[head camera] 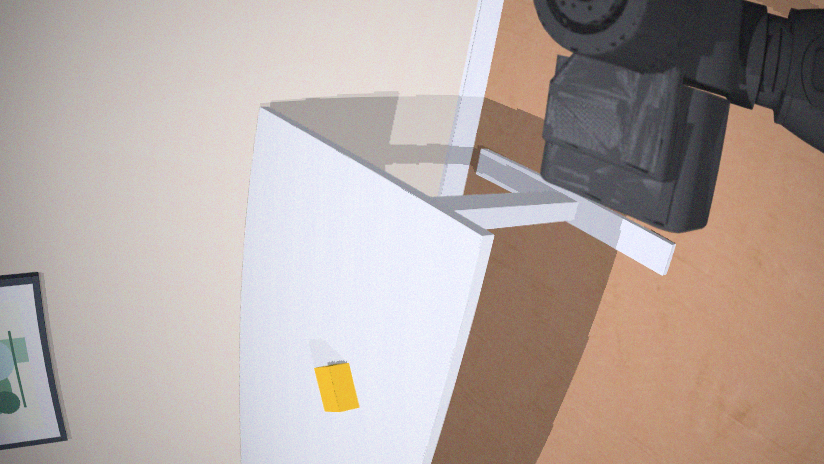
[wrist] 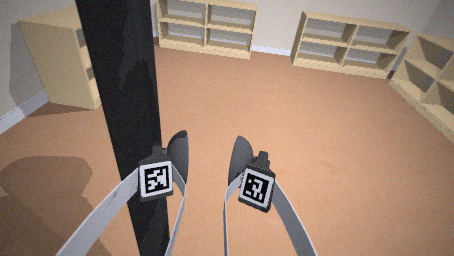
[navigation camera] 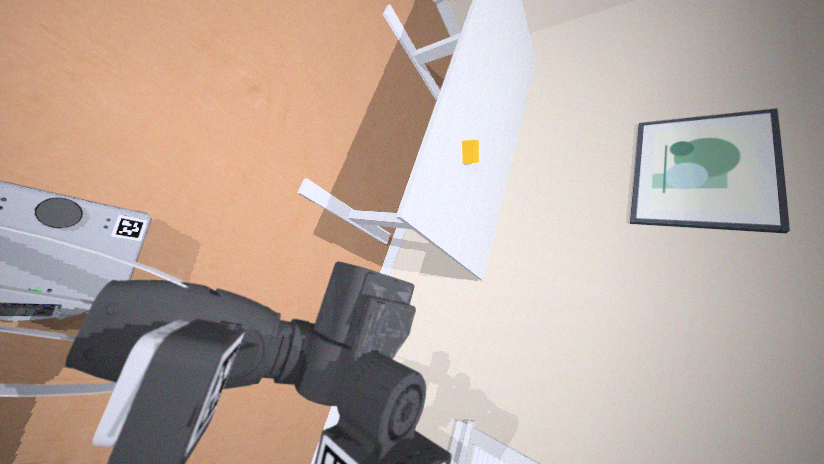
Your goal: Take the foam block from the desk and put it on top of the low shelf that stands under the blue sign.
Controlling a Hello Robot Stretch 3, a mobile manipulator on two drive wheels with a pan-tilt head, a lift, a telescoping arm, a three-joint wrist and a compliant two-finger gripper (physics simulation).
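Pixels of known places: robot's base at its link origin: (navigation camera: pixel 60 211).
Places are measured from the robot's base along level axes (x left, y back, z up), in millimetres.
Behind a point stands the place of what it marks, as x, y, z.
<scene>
The yellow foam block (head camera: pixel 337 387) @(-897, -560, 756) (navigation camera: pixel 470 151) @(-895, -564, 756) lies on the white desk (head camera: pixel 345 259) @(-943, -331, 720) (navigation camera: pixel 495 86) @(-1082, -1005, 720), away from its edges. My gripper (wrist: pixel 210 151) @(97, 1, 956) is open in the wrist view, with floor showing between its fingertips, well apart from the block. The dark wrist body shows at the upper right of the head view and the bottom of the navigation view; the fingers cannot be made out there. Low wooden shelves (wrist: pixel 55 65) (wrist: pixel 205 49) (wrist: pixel 340 71) stand far off in the wrist view. The blue sign does not show, so I cannot tell which shelf stands under it.
The desk's white foot (head camera: pixel 645 247) (navigation camera: pixel 325 198) reaches out over the floor. A framed green picture (head camera: pixel 11 368) @(-1499, -727, 1418) (navigation camera: pixel 709 167) @(-1500, -735, 1544) hangs on the wall beside the desk. My base (navigation camera: pixel 95 221) @(-63, 1, 160) is at the left of the navigation view. A black post (wrist: pixel 125 75) crosses the wrist view.
</scene>
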